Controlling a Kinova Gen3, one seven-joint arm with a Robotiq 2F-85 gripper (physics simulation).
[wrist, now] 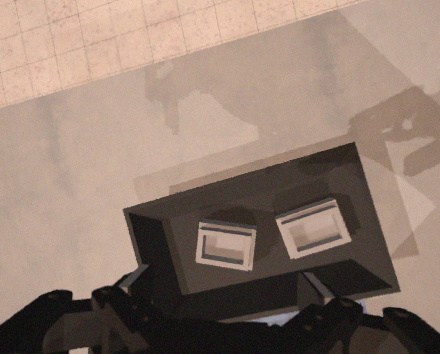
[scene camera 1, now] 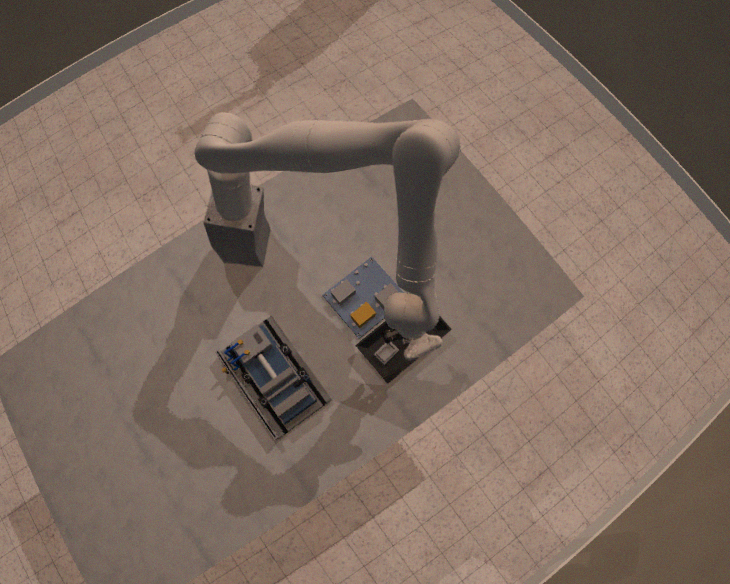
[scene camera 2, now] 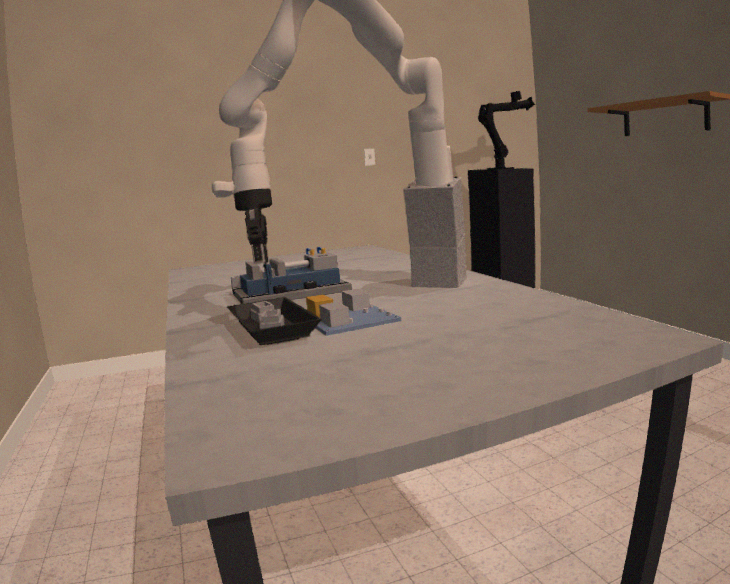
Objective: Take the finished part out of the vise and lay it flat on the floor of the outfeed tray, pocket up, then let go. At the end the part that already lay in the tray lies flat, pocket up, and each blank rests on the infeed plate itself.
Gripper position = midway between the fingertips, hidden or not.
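Note:
There is a vise (scene camera 1: 275, 359) here, and I can see it in scene camera 2 too (scene camera 2: 329, 276). As for my own gripper (scene camera 2: 261, 263), it is visible to me, and the wrist view gives me another sight of it (wrist: 224, 284).

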